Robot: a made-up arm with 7 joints.
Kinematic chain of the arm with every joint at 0, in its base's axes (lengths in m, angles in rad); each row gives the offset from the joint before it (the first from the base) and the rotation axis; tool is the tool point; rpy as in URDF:
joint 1: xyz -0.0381 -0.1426 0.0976 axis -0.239 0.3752 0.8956
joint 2: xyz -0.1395 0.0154 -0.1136 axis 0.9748 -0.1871 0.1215
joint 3: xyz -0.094 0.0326 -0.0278 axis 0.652 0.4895 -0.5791
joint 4: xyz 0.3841 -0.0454 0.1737 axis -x
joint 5: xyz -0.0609 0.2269 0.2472 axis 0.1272 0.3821 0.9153
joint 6: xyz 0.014 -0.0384 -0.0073 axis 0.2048 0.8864 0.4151
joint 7: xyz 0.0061 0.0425 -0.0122 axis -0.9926 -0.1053 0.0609
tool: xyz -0.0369 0.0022 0.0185 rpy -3.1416 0 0
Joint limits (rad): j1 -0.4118..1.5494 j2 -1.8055..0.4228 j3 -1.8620..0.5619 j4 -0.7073..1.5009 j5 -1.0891..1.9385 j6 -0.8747..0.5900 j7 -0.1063..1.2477
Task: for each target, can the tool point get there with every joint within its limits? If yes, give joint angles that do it. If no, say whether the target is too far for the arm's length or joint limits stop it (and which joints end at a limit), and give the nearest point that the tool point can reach.
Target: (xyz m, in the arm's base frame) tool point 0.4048 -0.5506 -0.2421
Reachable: no: joint limits stop it (at a limit: joint 1, joint 2, joint 3, joint 4, joint 5, joint 6) | nearest point 0.1675 -0.5972 -0.0868 | short by 0.287 m
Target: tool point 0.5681 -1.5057 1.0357
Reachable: no: too far | nearest point 0.0110 -0.9239 0.0764 | short by 1.253 m
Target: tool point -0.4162 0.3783 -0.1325
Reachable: yes | joints 0.1480 -0.5999 -1.0644 0.0148 1.1481 -0.2350 0.0148
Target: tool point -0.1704 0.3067 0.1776
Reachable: yes | joints 0.1385 0.0249 -0.4583 0.4628 -0.1832 0.0881 1.1095
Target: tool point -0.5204 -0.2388 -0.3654
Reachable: yes | joints 0.6103 -0.8984 -1.4596 0.7134 0.9490 -0.7512 0.8662
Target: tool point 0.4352 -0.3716 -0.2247
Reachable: no: joint limits stop it (at a limit: joint 1, joint 2, joint 5, joint 6, joint 7) | nearest point 0.2366 -0.2032 -0.1456 | short by 0.272 m
